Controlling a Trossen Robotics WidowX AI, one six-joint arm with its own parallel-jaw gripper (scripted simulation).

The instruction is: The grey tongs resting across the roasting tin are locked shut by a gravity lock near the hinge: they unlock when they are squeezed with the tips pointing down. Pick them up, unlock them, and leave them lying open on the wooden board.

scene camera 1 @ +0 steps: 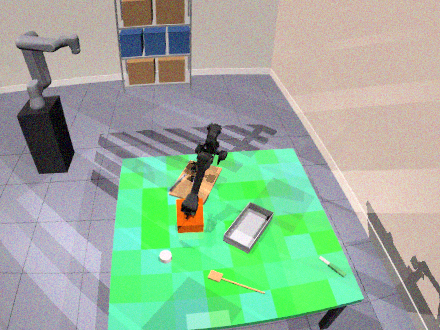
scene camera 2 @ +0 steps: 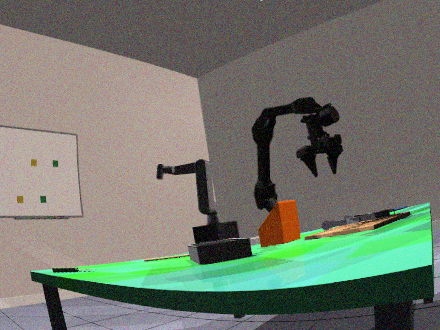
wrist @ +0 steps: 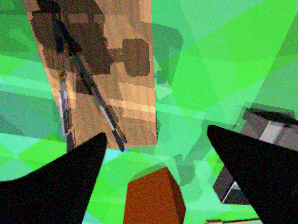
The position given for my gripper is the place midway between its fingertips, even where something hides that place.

My gripper [scene camera 2: 325,175] is open, holding nothing. I also see a wooden board [scene camera 1: 183,188] and a roasting tin [scene camera 1: 245,231].
My gripper also shows in the wrist view [wrist: 157,133]. The wooden board is seen too in the wrist view [wrist: 117,50].
